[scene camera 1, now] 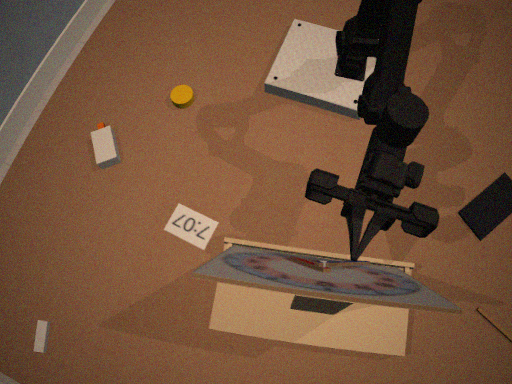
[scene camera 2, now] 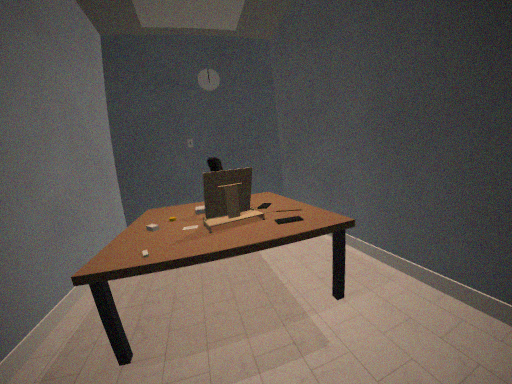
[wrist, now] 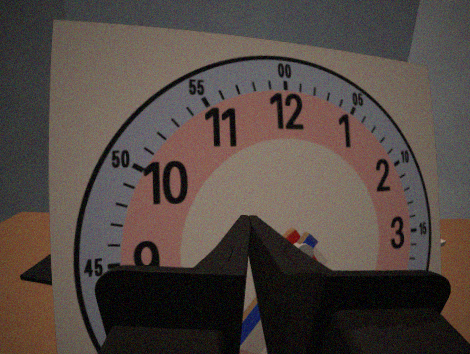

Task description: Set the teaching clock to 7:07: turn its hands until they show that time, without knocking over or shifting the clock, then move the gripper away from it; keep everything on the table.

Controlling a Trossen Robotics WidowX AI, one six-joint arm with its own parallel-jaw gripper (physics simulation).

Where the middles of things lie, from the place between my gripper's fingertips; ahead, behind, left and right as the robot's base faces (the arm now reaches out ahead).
Scene:
My hand is 20 mm short of the teaching clock [scene camera 1: 268, 270], 40 mm to the left of it and 30 mm above it. The rest, counted from my hand: white block with orange cap [scene camera 1: 106, 151]: 170 mm behind, 510 mm to the right, 200 mm below.

